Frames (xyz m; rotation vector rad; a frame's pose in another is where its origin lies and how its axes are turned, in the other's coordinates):
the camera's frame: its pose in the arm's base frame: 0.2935 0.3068 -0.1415 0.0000 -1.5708 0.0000
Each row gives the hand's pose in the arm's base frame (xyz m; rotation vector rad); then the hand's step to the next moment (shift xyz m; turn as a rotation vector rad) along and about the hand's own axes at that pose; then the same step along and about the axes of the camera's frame.
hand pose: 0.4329 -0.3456 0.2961 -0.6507 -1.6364 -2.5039
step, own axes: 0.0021 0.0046 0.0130 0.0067 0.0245 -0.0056
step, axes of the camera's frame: 0.0092 0.0100 -0.0034 0.0217 -0.0143 0.0006
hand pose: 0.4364 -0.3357 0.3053 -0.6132 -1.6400 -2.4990
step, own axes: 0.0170 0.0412 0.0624 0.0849 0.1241 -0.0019
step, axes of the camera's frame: 0.0633 0.0411 -0.0138 0.1381 -0.0417 0.0423
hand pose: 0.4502 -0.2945 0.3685 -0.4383 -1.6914 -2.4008
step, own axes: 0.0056 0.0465 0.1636 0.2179 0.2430 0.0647
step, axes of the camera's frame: 0.0944 0.1380 -0.0317 0.3092 -0.0159 0.1220
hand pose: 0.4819 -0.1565 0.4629 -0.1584 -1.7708 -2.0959
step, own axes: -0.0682 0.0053 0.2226 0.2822 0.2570 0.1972
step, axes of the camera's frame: 0.0257 0.2297 -0.0284 0.3692 0.0963 0.1974
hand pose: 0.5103 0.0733 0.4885 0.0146 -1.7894 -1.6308
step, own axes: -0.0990 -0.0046 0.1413 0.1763 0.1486 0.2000
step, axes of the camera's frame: -0.0455 0.1665 -0.0025 0.2235 0.1244 0.1665
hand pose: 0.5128 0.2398 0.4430 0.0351 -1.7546 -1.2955
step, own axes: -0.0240 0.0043 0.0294 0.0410 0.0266 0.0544
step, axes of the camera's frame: -0.0127 0.0358 0.0041 0.0457 0.0312 0.0478
